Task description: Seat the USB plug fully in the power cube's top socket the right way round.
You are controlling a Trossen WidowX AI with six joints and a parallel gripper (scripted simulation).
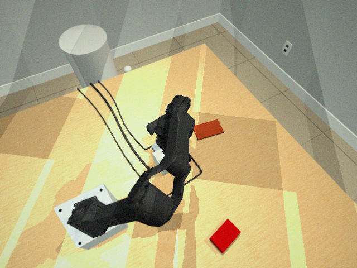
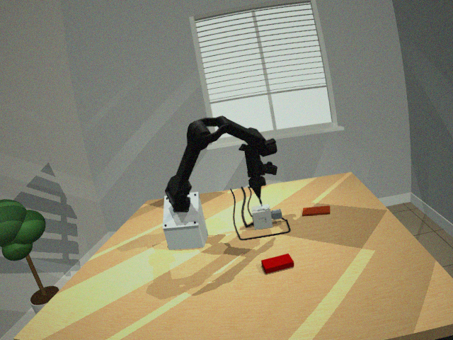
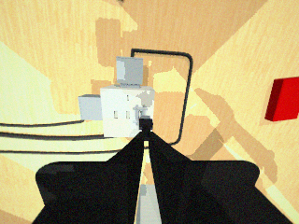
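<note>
Right now the black USB plug is 20 mm below my gripper tip. Also, from my gripper tip: orange flat block 230 mm ahead, 130 mm below, 100 mm to the left; then red block 310 mm to the right, 120 mm below, 80 mm ahead.
</note>
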